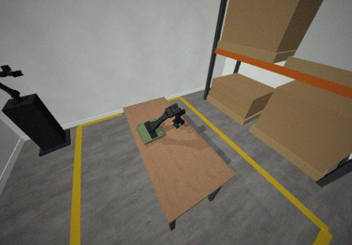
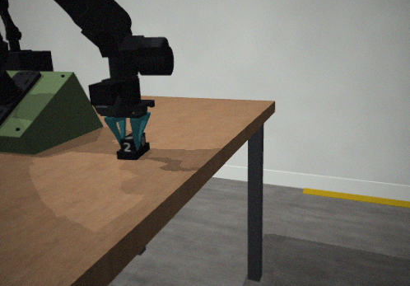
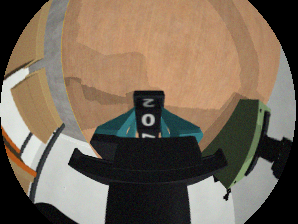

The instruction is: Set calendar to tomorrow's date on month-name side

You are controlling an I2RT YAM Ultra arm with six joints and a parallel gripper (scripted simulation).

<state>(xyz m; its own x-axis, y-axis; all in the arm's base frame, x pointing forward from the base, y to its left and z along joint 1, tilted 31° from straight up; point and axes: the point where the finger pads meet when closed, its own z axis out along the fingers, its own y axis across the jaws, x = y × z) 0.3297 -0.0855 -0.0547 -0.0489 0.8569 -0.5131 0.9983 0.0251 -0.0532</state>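
My gripper is now right at the black cube. Round my hand: black tray: 20 mm to the left, 20 mm below.
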